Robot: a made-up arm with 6 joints. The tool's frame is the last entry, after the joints.
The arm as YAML. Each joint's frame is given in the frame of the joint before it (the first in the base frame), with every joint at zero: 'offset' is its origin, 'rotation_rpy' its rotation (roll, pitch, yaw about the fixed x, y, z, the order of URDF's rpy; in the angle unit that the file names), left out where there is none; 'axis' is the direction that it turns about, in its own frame. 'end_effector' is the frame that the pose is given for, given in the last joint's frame.
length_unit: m
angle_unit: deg
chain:
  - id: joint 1
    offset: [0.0, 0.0, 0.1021]
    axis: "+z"
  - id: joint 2
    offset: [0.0, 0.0, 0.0]
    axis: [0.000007, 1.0, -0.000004]
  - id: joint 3
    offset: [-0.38, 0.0, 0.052]
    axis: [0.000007, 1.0, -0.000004]
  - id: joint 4
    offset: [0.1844, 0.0, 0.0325]
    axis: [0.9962, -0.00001, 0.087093]
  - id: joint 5
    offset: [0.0, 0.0, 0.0]
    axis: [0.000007, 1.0, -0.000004]
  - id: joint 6
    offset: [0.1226, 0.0, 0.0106]
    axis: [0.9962, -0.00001, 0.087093]
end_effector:
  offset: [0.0, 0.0, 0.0]
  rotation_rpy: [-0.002, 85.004, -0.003]
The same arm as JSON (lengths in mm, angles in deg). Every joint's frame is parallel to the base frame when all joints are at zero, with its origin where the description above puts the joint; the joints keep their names.
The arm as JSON. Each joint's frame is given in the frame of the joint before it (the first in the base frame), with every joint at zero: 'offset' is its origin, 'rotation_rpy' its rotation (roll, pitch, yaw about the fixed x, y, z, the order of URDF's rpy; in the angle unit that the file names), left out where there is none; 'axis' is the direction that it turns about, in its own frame. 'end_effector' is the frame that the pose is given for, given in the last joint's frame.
{
  "length_unit": "mm",
  "angle_unit": "deg",
  "chain": [
    {
      "id": "joint 1",
      "offset": [
        0.0,
        0.0,
        102.1
      ],
      "axis": [
        0.0,
        0.0,
        1.0
      ]
    },
    {
      "id": "joint 2",
      "offset": [
        0.0,
        0.0,
        0.0
      ],
      "axis": [
        0.0,
        1.0,
        0.0
      ]
    },
    {
      "id": "joint 3",
      "offset": [
        -380.0,
        0.0,
        52.0
      ],
      "axis": [
        0.0,
        1.0,
        0.0
      ]
    },
    {
      "id": "joint 4",
      "offset": [
        184.4,
        0.0,
        32.5
      ],
      "axis": [
        0.9962,
        0.0,
        0.0871
      ]
    },
    {
      "id": "joint 5",
      "offset": [
        0.0,
        0.0,
        0.0
      ],
      "axis": [
        0.0,
        1.0,
        0.0
      ]
    },
    {
      "id": "joint 6",
      "offset": [
        122.6,
        0.0,
        10.6
      ],
      "axis": [
        0.9962,
        0.0,
        0.0871
      ]
    }
  ],
  "end_effector": {
    "offset": [
      0.0,
      0.0,
      0.0
    ],
    "rotation_rpy": [
      0.0,
      85.0,
      0.0
    ]
  }
}

